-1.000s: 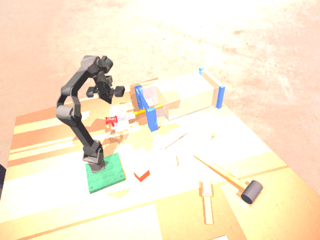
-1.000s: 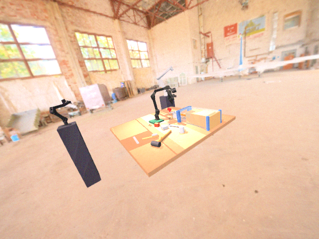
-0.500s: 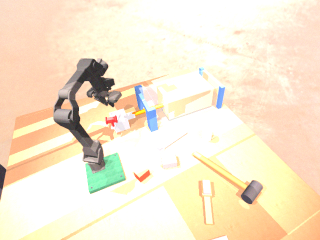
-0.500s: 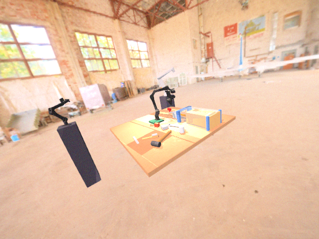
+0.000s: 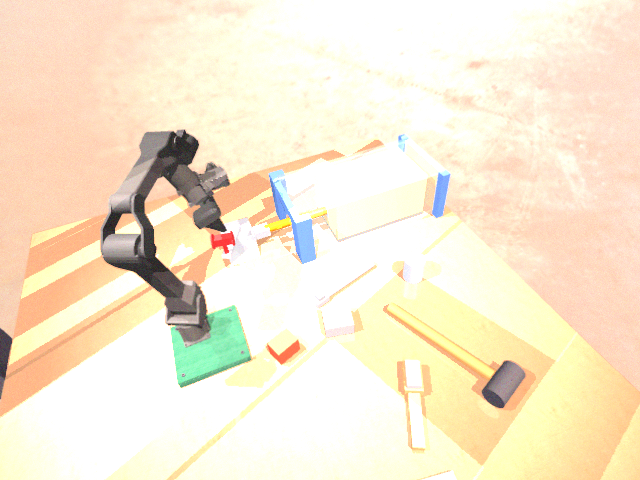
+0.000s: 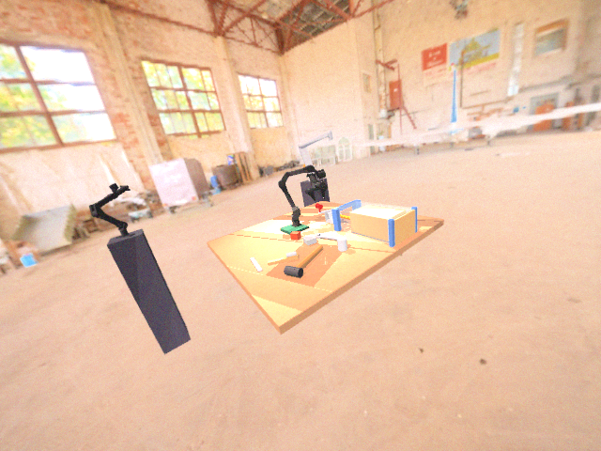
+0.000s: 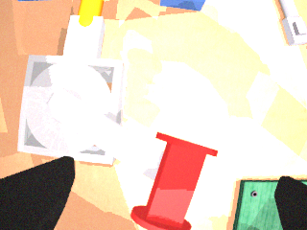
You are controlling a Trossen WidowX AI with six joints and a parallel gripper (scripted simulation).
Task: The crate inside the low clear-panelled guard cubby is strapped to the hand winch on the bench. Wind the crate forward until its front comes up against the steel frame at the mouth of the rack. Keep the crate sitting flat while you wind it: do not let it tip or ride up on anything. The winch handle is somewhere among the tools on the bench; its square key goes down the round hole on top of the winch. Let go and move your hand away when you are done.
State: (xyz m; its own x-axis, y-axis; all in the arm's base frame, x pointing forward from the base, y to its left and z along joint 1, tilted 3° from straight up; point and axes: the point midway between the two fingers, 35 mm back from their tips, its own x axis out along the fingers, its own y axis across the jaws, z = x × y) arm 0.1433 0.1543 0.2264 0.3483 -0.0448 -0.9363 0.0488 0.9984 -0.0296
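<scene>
Now: the red grip 7 cm below my gripper tip, 1 cm to the right of it and 1 cm behind it. Round my gripper tip: blue steel frame 19 cm ahead, 10 cm below, 8 cm to the left; hand winch 17 cm below, 7 cm to the left, 2 cm ahead; white crank handle 10 cm below, 3 cm to the left.
</scene>
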